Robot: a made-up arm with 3 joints. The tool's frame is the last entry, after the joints.
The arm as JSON. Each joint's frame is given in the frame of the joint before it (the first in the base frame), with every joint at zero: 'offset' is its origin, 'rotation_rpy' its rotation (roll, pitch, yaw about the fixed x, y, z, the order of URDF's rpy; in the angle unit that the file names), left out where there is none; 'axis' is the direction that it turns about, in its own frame. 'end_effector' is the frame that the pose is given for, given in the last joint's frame.
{
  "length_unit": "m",
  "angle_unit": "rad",
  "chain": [
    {
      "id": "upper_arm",
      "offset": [
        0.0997,
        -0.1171,
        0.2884
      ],
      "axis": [
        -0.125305,
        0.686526,
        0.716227
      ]
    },
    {
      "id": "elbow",
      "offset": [
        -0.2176,
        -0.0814,
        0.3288
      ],
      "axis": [
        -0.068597,
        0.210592,
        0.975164
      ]
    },
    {
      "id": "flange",
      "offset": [
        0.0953,
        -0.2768,
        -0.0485
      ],
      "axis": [
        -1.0,
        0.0,
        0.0
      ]
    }
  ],
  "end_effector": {
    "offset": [
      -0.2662,
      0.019,
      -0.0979
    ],
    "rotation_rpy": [
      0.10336,
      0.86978,
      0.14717
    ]
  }
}
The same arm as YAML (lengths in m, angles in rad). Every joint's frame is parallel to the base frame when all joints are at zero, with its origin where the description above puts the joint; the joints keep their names.
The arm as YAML. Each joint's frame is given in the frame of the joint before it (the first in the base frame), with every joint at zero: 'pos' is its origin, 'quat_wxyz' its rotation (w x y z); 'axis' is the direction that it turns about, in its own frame. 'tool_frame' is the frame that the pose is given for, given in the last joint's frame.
length_unit: m
angle_unit: rad
joints:
  - joint: upper_arm
    pos: [0.0997, -0.1171, 0.2884]
    quat_wxyz: [1.0, 0.0, 0.0, 0.0]
    axis: [-0.125305, 0.686526, 0.716227]
  - joint: elbow
    pos: [-0.2176, -0.0814, 0.3288]
    quat_wxyz: [1.0, 0.0, 0.0, 0.0]
    axis: [-0.068597, 0.210592, 0.975164]
  - joint: flange
    pos: [0.0953, -0.2768, -0.0485]
    quat_wxyz: [1.0, 0.0, 0.0, 0.0]
    axis: "-x"
tool_frame:
  pos: [-0.2662, 0.019, -0.0979]
  quat_wxyz: [0.904855, 0.015789, 0.423054, 0.044881]

